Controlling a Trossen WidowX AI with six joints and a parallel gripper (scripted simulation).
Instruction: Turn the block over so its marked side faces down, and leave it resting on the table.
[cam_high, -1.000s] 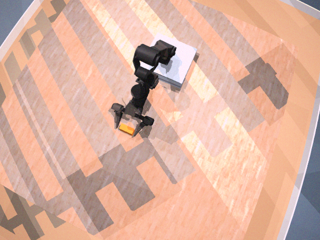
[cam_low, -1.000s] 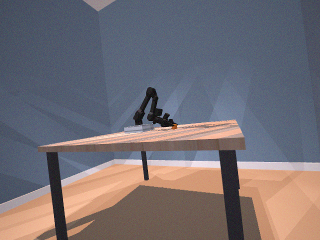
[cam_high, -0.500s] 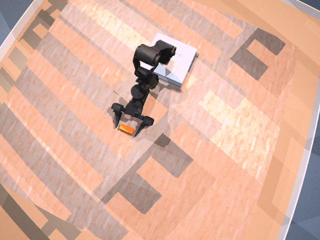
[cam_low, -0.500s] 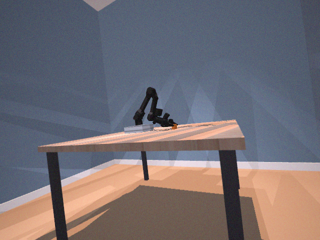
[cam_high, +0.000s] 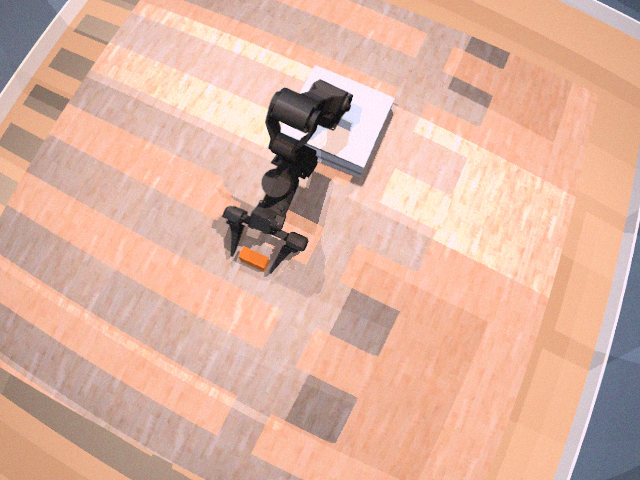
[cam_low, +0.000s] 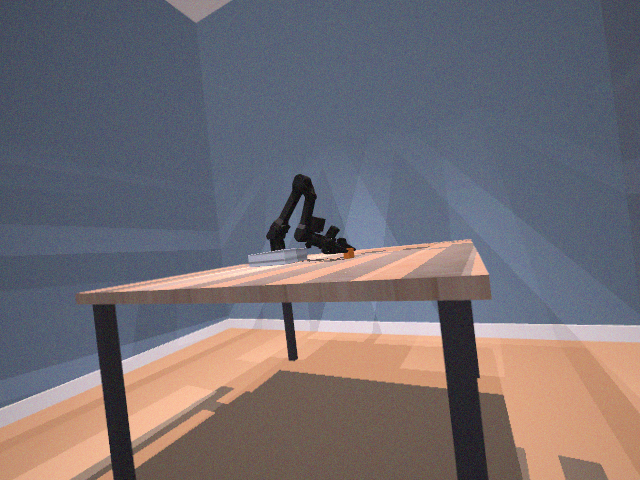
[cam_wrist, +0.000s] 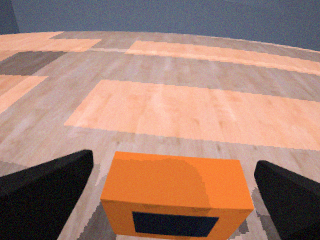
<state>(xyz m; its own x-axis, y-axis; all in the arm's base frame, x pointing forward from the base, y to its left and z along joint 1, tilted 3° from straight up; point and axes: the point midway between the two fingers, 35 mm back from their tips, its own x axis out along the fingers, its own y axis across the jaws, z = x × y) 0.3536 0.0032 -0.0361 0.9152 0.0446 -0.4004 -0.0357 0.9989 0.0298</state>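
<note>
Right now the orange block is 20 mm behind my gripper tip and 10 mm below it.
</note>
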